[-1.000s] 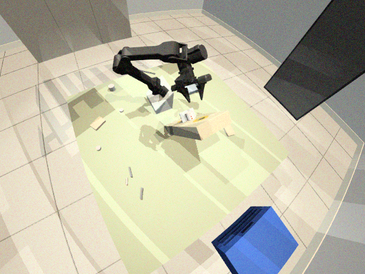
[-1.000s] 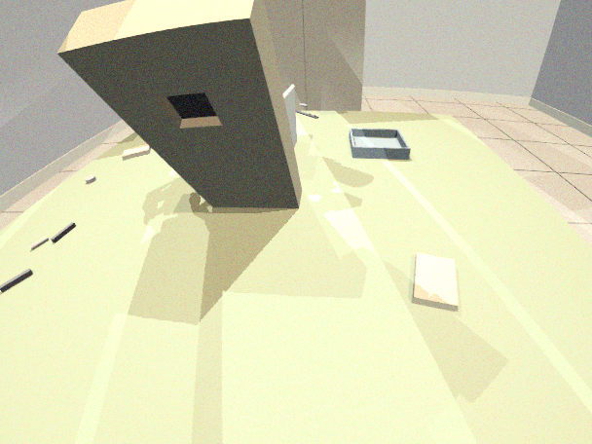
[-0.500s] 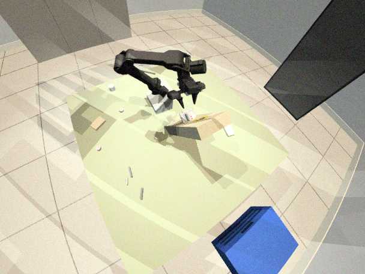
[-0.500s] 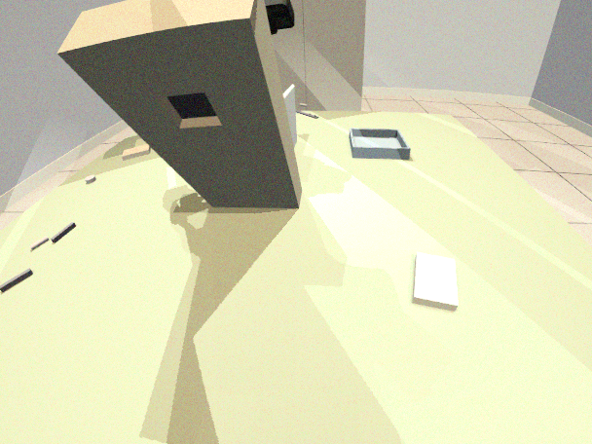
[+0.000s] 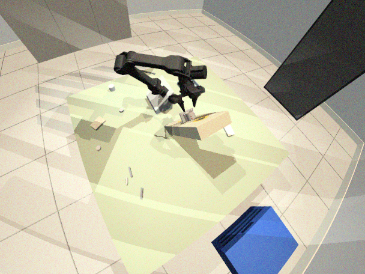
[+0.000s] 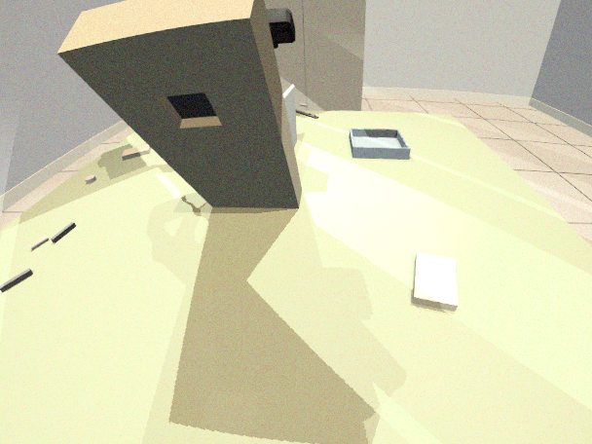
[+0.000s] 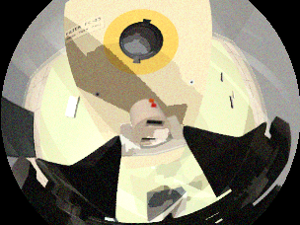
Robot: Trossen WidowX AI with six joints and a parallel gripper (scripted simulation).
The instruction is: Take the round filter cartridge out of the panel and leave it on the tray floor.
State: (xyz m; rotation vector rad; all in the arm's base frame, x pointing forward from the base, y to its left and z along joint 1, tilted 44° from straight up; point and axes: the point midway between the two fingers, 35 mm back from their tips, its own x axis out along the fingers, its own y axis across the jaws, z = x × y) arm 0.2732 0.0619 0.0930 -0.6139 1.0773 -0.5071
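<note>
My gripper tip is 10 mm short of the round filter cartridge and 30 mm above it. From my gripper tip the other things lie so: blue-grey tray: 320 mm behind, 310 mm to the left, 240 mm below.
</note>
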